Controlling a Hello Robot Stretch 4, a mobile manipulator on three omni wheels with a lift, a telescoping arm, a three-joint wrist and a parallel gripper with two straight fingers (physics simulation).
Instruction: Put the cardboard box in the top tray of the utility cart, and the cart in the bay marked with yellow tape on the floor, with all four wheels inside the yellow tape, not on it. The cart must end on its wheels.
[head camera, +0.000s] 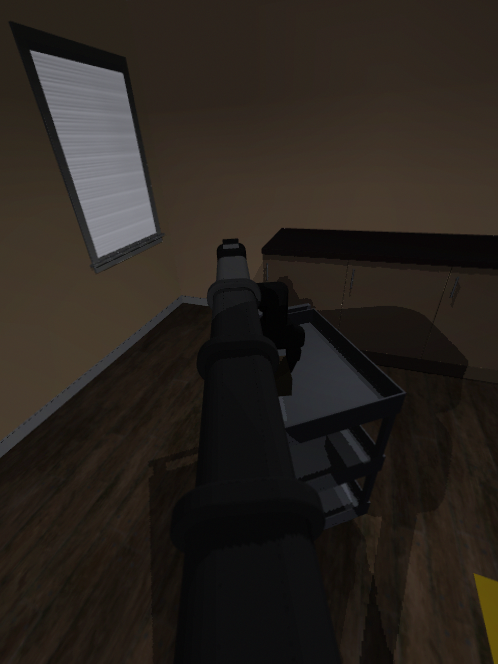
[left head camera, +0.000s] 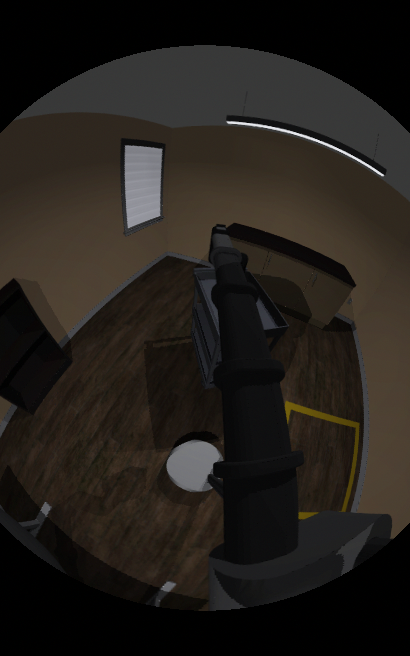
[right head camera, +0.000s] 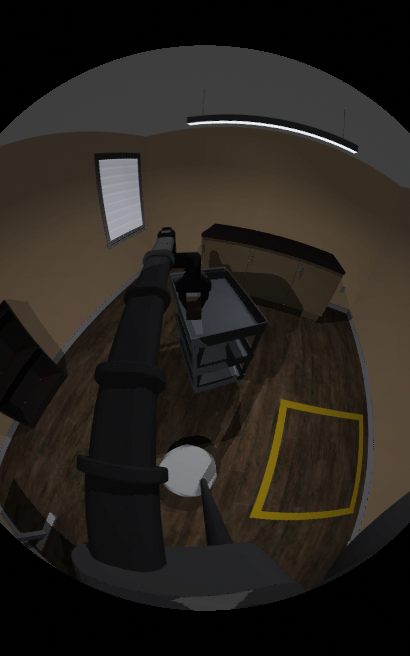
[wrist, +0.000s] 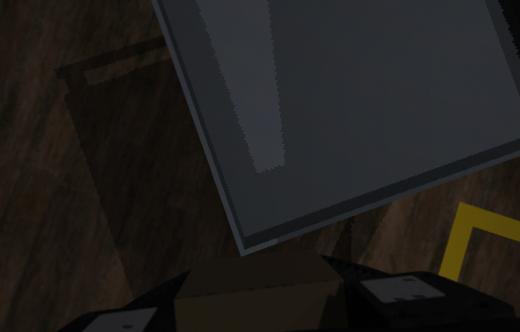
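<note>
The brown cardboard box (head camera: 284, 381) (right head camera: 194, 309) (wrist: 260, 312) is held between the two fingers of my gripper (wrist: 258, 285), which is shut on it. In the right head view the box shows in front of the left part of the top tray; in the wrist view it shows just below the tray's near corner. The height gap is unclear. The grey utility cart (head camera: 348, 417) (left head camera: 275, 315) (right head camera: 230, 333) stands upright with its top tray (wrist: 375, 100) bare where seen. Its wheels are hidden. The yellow tape (head camera: 487, 606) (left head camera: 353, 465) (right head camera: 272, 460) (wrist: 457, 240) lies to the right, apart from the cart.
A low cabinet (head camera: 402, 289) (right head camera: 270, 270) stands along the wall behind the cart. A white round object (left head camera: 194, 465) (right head camera: 187, 470) is on the floor nearer to me. A dark shelf unit stands at the far left. My extended arm (head camera: 241, 418) hides part of the cart.
</note>
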